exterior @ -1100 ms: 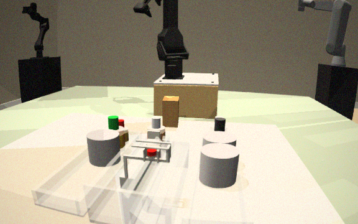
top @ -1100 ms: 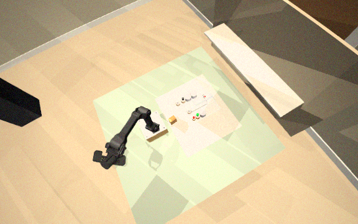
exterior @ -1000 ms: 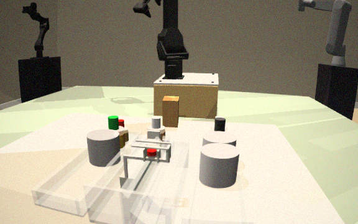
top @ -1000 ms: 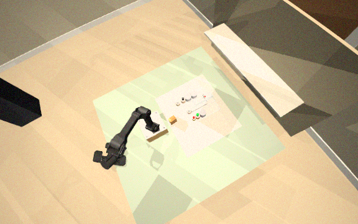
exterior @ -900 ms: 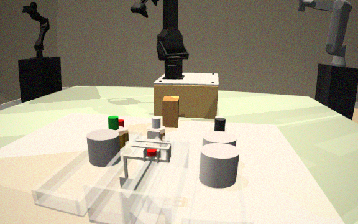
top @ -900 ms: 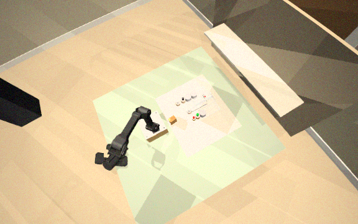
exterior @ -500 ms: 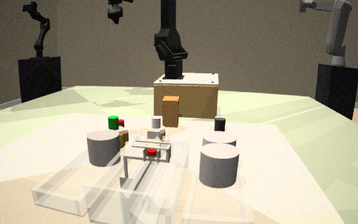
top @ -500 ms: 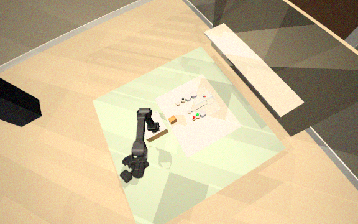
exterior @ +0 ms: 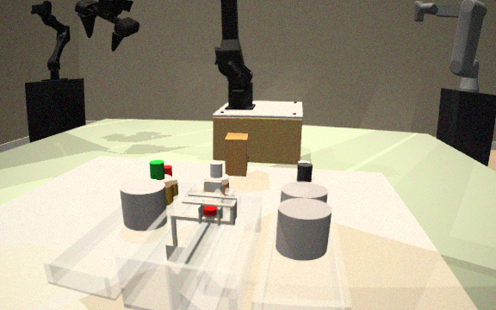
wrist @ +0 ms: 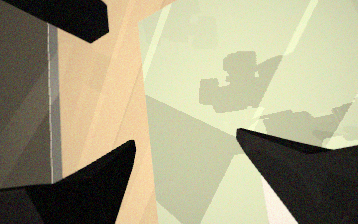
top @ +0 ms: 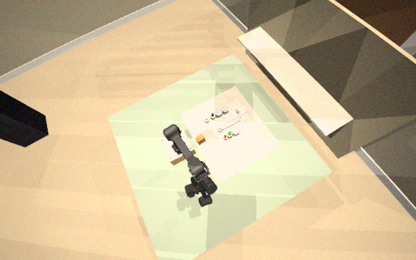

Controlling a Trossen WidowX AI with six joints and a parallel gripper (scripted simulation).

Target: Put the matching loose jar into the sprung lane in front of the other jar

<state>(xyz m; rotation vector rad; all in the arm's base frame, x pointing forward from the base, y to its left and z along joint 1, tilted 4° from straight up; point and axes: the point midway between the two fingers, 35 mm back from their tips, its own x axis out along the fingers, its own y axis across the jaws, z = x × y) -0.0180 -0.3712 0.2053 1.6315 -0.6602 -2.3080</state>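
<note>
My gripper tip is 190 mm short of the small brown box, 410 mm to the right of it and 240 mm above it. From my gripper tip the other things lie so: red knob (540 mm ahead, 440 mm to the left, 210 mm below); clear pusher lane (500 mm ahead, 430 mm to the left, 260 mm below).
</note>
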